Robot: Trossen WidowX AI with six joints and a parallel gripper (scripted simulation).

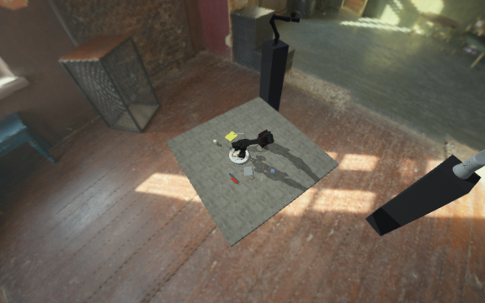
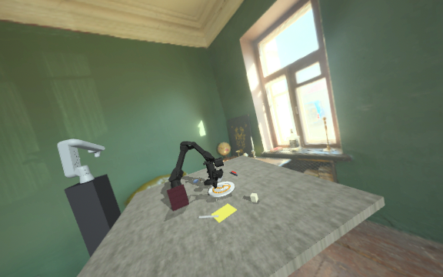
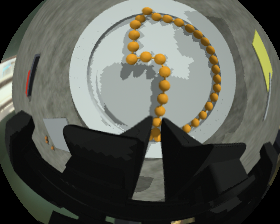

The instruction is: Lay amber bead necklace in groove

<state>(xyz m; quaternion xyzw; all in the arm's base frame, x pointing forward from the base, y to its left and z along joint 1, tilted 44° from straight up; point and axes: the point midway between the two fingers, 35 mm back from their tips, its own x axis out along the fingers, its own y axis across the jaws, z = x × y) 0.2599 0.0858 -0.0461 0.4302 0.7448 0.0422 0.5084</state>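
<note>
Now: gripper tip 4 cm short of the board, 2 cm to the left of it and 1 cm above it. Also, from my gripper tip: red tool: 21 cm ahead, 20 cm to the left, 1 cm below; then grey square: 19 cm to the left, 5 cm ahead, 1 cm below; then yellow card: 29 cm to the right, 1 cm below, 1 cm behind.
</note>
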